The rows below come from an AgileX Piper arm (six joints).
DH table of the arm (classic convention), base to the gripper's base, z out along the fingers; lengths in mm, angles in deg. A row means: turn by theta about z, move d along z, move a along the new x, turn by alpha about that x. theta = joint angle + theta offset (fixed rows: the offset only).
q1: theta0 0, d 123, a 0, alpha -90
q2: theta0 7.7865, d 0, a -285.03, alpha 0
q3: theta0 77.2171, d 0, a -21.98, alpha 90
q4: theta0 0, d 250.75, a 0, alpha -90
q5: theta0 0, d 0, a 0, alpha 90
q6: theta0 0, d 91, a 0, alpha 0
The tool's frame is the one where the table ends.
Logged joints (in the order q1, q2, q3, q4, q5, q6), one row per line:
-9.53 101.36 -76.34 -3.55 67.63 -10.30
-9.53 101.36 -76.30 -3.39 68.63 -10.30
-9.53 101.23 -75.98 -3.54 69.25 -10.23
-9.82 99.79 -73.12 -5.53 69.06 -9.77
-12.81 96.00 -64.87 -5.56 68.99 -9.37
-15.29 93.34 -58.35 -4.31 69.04 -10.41
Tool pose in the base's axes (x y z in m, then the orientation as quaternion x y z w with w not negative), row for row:
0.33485 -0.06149 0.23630 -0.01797 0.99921 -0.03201 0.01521
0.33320 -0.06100 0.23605 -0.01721 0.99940 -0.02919 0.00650
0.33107 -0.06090 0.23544 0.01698 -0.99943 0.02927 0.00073
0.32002 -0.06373 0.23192 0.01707 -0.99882 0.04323 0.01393
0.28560 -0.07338 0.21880 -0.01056 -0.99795 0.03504 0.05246
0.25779 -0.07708 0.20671 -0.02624 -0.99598 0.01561 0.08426
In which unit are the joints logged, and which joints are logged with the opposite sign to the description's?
The joints are logged in degrees. Opposite sign: none.
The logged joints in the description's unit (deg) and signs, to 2 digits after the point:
-9.53 101.36 -76.34 -3.55 67.63 -10.30
-9.53 101.36 -76.30 -3.39 68.63 -10.30
-9.53 101.23 -75.98 -3.54 69.25 -10.23
-9.82 99.79 -73.12 -5.53 69.06 -9.77
-12.81 96.00 -64.87 -5.56 68.99 -9.37
-15.29 93.34 -58.35 -4.31 69.04 -10.41

